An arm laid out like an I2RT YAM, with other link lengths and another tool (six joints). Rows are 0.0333 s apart.
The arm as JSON. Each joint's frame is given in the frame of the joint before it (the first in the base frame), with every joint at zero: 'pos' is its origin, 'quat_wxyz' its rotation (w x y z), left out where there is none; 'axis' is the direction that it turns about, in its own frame. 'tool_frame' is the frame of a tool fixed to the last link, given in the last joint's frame.
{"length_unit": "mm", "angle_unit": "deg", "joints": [
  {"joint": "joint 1", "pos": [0.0, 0.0, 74.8], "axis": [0.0, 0.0, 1.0]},
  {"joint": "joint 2", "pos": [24.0, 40.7, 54.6], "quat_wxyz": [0.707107, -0.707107, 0.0, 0.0], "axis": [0.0, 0.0, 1.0]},
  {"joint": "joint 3", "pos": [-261.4, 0.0, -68.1], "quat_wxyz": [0.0, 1.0, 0.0, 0.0], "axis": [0.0, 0.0, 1.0]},
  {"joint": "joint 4", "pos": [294.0, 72.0, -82.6], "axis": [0.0, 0.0, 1.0]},
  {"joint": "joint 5", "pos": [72.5, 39.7, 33.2], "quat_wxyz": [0.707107, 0.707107, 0.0, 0.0], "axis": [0.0, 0.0, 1.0]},
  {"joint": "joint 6", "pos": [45.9, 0.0, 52.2], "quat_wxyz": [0.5, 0.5, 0.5, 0.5], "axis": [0.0, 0.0, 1.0]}
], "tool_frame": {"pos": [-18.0, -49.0, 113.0], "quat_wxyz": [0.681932, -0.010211, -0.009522, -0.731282]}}
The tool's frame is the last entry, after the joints.
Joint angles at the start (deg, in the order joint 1, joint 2, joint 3, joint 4, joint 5, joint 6):
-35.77 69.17 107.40 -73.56 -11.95 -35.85
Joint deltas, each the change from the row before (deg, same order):
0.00 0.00 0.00 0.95 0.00 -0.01
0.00 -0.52 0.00 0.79 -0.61 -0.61
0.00 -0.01 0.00 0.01 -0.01 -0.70
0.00 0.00 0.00 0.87 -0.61 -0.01
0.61 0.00 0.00 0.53 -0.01 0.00
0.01 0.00 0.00 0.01 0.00 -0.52
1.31 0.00 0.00 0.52 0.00 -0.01
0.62 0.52 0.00 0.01 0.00 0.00
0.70 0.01 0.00 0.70 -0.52 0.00
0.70 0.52 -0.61 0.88 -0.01 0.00
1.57 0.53 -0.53 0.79 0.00 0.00
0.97 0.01 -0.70 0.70 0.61 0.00
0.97 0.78 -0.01 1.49 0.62 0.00
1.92 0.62 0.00 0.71 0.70 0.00
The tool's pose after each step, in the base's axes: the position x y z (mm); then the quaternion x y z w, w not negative. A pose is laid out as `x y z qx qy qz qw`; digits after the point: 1 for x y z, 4 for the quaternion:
306.4 -100.9 502.3 0.8832 0.0770 0.4107 0.2128
305.1 -97.7 507.6 0.8769 0.0849 0.4199 0.2180
305.0 -97.1 507.3 0.8762 0.0902 0.4187 0.2208
306.6 -96.4 510.6 0.8720 0.0934 0.4263 0.2215
308.4 -93.6 512.4 0.8693 0.0984 0.4306 0.2218
308.4 -93.2 512.1 0.8688 0.1023 0.4297 0.2239
311.2 -86.7 513.9 0.8654 0.1126 0.4352 0.2216
315.0 -85.2 511.3 0.8669 0.1170 0.4334 0.2167
317.3 -80.6 514.0 0.8626 0.1249 0.4409 0.2142
323.8 -80.1 510.3 0.8629 0.1301 0.4408 0.2102
331.1 -74.3 506.7 0.8622 0.1418 0.4420 0.2029
334.7 -71.8 503.8 0.8618 0.1465 0.4412 0.2030
342.6 -71.5 504.1 0.8583 0.1513 0.4447 0.2065
349.4 -64.3 502.7 0.8562 0.1628 0.4459 0.2040

